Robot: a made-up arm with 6 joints. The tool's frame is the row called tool.
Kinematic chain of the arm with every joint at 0, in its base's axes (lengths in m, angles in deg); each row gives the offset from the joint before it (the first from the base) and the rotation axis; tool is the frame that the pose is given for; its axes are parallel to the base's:
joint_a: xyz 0 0 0.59 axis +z
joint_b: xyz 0.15 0 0 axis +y
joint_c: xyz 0 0 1.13 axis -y
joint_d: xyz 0 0 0.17 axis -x
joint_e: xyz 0.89 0 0 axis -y
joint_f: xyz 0.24 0 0 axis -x
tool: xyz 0 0 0
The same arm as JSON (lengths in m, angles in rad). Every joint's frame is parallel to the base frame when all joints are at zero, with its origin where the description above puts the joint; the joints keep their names.
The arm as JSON. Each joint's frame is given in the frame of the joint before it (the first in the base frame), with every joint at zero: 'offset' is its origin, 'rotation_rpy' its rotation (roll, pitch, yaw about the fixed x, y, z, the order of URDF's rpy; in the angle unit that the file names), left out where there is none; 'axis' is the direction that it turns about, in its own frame. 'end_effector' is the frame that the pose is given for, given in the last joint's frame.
{"length_unit": "m", "angle_unit": "rad", "chain": [{"id": "joint_a", "offset": [0.0, 0.0, 0.59], "axis": "+z"}, {"id": "joint_b", "offset": [0.15, 0.0, 0.0], "axis": "+y"}, {"id": "joint_c", "offset": [0.0, 0.0, 1.13], "axis": "-y"}, {"id": "joint_d", "offset": [0.0, 0.0, 0.17], "axis": "-x"}, {"id": "joint_e", "offset": [0.89, 0.0, 0.0], "axis": "-y"}, {"id": "joint_f", "offset": [0.24, 0.0, 0.0], "axis": "-x"}], "end_effector": {"offset": [0.0, 0.0, 0.0]}}
